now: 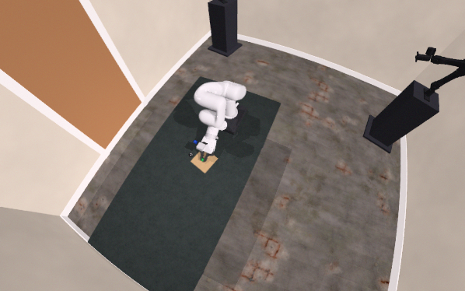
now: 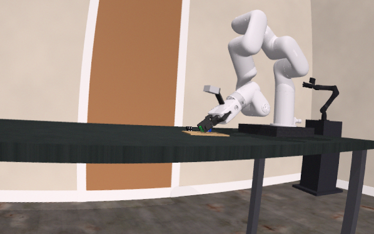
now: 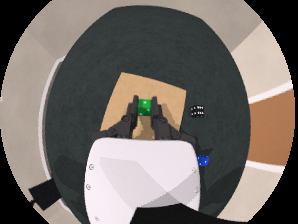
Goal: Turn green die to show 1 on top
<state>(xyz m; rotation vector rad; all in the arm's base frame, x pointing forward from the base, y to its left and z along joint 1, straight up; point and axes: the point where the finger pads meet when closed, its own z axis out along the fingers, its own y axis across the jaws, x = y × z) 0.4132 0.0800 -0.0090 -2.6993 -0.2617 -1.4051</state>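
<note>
Right now my hand is 1 cm short of the green die and 1 cm above it. Also, from my hand: tan mat 3 cm below; black die 3 cm ahead, 10 cm to the right, 2 cm below; blue die 7 cm behind, 14 cm to the right, 2 cm below.
</note>
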